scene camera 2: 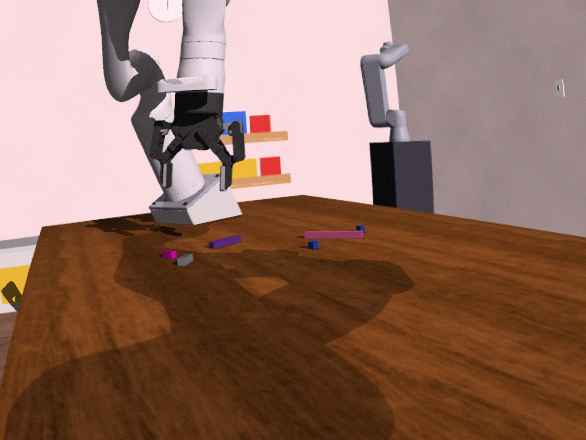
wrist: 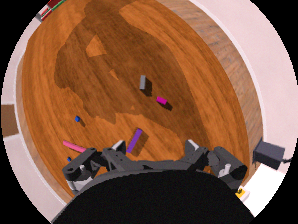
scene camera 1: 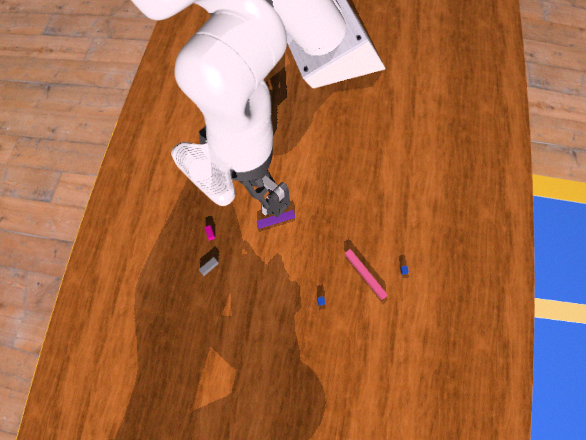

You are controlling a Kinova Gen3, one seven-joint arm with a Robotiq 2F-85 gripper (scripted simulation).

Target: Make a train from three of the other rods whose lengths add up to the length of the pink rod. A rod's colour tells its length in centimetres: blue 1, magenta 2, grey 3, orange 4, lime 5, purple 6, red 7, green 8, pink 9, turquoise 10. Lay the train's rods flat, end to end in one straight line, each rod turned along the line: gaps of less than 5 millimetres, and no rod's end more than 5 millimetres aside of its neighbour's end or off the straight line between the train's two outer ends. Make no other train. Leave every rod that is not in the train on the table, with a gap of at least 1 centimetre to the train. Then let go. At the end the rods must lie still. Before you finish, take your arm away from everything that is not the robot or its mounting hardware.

Observation:
In view: my gripper [scene camera 2: 194, 189].
My gripper also shows in the wrist view [wrist: 155, 147] and in scene camera 1 [scene camera 1: 245, 188].

